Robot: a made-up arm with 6 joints.
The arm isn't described. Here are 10 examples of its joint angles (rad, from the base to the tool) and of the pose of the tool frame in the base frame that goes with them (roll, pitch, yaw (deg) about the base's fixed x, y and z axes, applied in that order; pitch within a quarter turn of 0, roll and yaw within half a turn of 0; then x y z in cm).
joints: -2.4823 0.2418 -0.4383 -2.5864 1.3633 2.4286
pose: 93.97 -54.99 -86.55 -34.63 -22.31 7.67
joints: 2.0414 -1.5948 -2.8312 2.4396 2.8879 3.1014
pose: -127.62 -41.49 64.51 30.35 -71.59 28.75
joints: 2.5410 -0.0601 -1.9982 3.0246 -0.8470 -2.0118
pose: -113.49 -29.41 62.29 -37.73 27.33 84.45
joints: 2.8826 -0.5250 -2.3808 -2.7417 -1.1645 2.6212
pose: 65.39 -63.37 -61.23 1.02 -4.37 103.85
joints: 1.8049 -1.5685 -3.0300 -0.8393 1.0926 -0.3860
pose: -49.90 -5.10 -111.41 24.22 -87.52 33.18
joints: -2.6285 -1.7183 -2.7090 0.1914 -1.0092 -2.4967
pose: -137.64 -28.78 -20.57 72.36 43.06 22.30
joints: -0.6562 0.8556 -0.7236 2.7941 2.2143 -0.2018
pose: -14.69 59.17 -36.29 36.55 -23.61 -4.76
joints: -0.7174 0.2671 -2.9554 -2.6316 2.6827 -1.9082
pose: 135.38 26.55 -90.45 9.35 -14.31 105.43
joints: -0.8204 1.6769 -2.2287 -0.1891 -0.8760 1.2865
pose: -99.27 -21.75 -125.15 52.84 -53.77 -11.20
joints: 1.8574 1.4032 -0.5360 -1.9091 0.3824 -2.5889
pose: 138.77 -22.54 22.10 -1.58 -4.43 -17.16
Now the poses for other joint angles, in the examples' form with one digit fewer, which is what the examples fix.
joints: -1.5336 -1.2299 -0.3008 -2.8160 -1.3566 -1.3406
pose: -174.8 20.4 167.5 3.5 -13.6 45.2
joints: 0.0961 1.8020 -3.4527 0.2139 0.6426 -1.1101
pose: 128.8 -33.9 80.0 87.4 8.4 30.0
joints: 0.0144 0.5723 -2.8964 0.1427 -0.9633 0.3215
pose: -3.0 10.1 -155.9 42.9 -0.9 100.2
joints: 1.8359 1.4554 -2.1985 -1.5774 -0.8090 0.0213
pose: 127.6 -33.0 -130.2 -29.6 69.0 -2.7
